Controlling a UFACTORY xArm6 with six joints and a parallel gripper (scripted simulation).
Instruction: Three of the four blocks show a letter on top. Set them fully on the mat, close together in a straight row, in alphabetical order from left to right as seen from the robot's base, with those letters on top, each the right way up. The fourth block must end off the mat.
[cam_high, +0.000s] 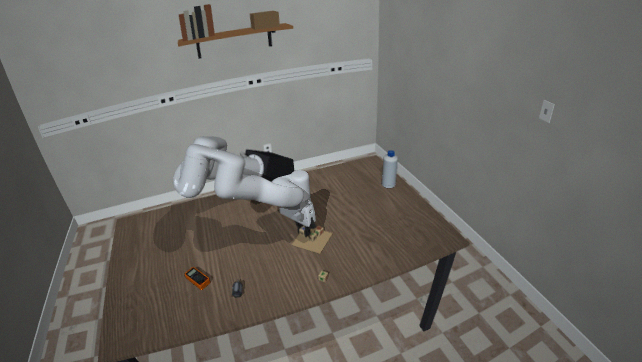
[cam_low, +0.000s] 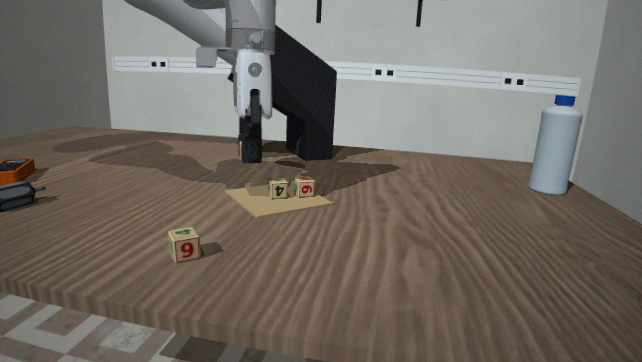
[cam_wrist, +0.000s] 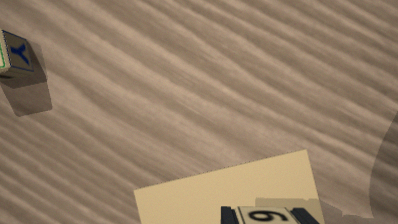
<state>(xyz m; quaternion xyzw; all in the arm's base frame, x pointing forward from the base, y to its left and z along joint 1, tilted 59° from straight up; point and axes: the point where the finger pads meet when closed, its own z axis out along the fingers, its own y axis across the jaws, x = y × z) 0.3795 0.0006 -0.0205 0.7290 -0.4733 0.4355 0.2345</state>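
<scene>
The tan mat lies 1 cm behind my hand, 5 cm to the left of it and 9 cm below it. Also, from my hand: white bottle (6 cm behind, 63 cm to the left, 1 cm above); orange meter (13 cm behind, 48 cm to the right, 8 cm below); grey device (3 cm ahead, 37 cm to the right, 7 cm below).
</scene>
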